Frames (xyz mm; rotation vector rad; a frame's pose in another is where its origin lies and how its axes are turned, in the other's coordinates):
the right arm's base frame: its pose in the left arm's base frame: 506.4 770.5 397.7 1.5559 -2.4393 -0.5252
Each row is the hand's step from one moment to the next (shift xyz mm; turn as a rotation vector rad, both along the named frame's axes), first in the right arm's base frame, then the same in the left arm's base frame.
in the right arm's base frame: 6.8 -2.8 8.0 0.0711 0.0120 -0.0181
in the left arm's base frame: -3.4 -5.7 -8.6 -0.0339 -0.0631 0.0199
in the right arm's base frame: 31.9 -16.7 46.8 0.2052 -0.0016 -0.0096
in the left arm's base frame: -16.2 -26.5 -50.2 -0.0826 -0.1881 0.0038
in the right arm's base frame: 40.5 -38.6 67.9 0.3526 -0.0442 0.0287
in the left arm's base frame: -9.0 -38.7 -78.5 -0.1233 -0.3305 -0.0515
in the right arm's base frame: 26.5 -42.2 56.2 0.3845 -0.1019 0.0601
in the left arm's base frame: 4.1 -29.6 -68.9 -0.0999 -0.3755 -0.1040
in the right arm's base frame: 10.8 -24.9 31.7 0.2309 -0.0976 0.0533
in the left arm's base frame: 5.0 -13.3 -39.2 -0.0357 -0.2362 -0.0928
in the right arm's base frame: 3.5 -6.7 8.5 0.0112 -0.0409 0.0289
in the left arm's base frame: 1.1 -4.1 -10.5 0.0191 -0.0204 -0.0431
